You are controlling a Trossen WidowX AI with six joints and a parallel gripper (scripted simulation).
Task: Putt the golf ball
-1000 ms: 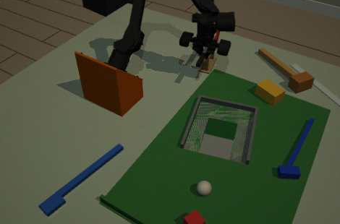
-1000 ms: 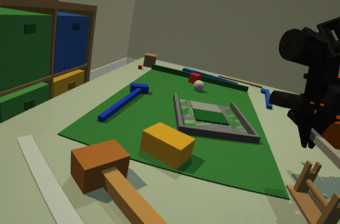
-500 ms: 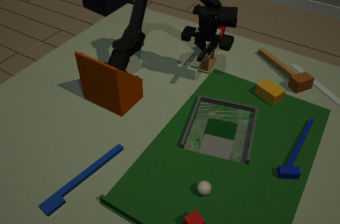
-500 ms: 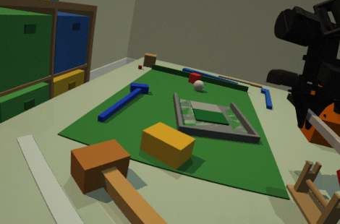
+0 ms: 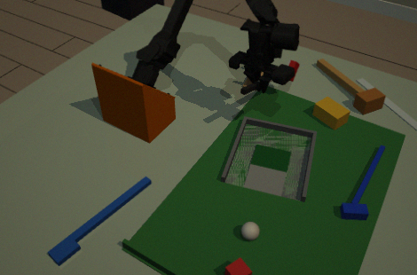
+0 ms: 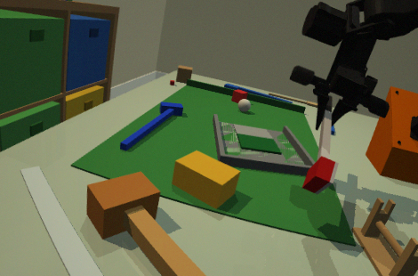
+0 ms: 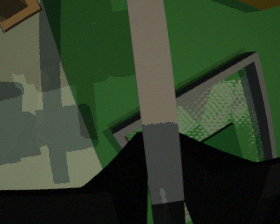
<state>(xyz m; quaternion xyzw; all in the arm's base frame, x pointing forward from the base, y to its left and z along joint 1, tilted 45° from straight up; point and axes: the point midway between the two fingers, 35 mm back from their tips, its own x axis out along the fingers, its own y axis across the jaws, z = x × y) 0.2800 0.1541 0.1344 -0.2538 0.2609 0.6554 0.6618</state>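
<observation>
Now: gripper tip 6 cm to the right of the red putter and 1 cm below it. The rest, counted from my gripper tip: grey frame (11 cm below, 11 cm ahead, 9 cm to the right); then wooden stand (17 cm to the left, 13 cm behind, 8 cm below); then yellow block (17 cm ahead, 15 cm to the left, 9 cm below).
</observation>
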